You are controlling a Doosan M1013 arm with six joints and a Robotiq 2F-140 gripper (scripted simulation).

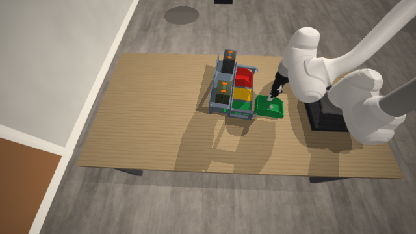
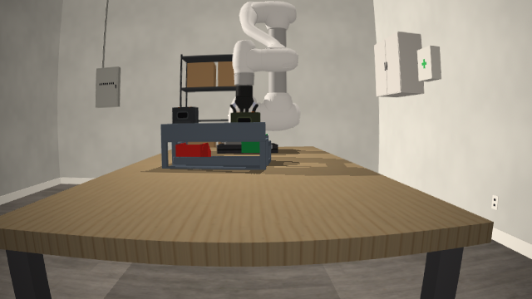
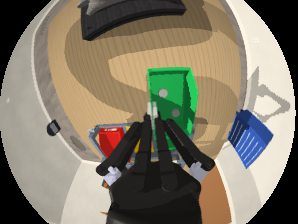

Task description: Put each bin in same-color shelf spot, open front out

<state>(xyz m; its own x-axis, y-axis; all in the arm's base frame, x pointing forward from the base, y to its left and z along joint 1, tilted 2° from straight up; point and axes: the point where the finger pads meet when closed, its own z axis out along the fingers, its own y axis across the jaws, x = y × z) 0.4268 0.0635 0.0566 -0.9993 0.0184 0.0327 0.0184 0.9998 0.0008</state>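
The green bin is 50 mm to the left of my hand and 40 mm below it. Also, from my hand: red bin (190 mm ahead, 180 mm to the right, 70 mm below).
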